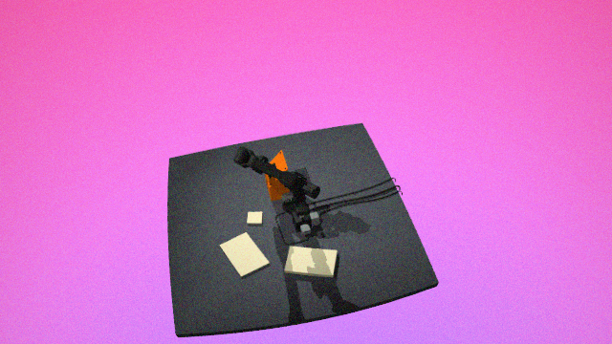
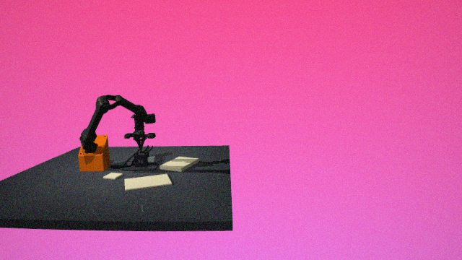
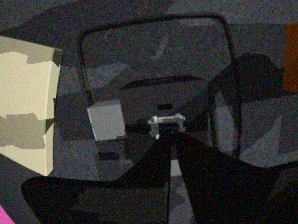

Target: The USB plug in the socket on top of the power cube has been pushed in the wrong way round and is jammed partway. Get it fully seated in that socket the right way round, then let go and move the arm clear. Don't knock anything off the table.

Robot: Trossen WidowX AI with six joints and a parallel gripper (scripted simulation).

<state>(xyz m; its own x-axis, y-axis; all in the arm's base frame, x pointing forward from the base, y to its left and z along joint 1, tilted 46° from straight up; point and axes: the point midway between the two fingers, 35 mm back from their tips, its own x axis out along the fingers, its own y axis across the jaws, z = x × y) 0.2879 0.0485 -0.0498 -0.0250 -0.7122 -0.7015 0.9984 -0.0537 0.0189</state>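
Now: the pale-rimmed socket 4 cm below my gripper tip. The rest, counted from my gripper tip: cream tile 11 cm behind, 22 cm to the right, 10 cm below.
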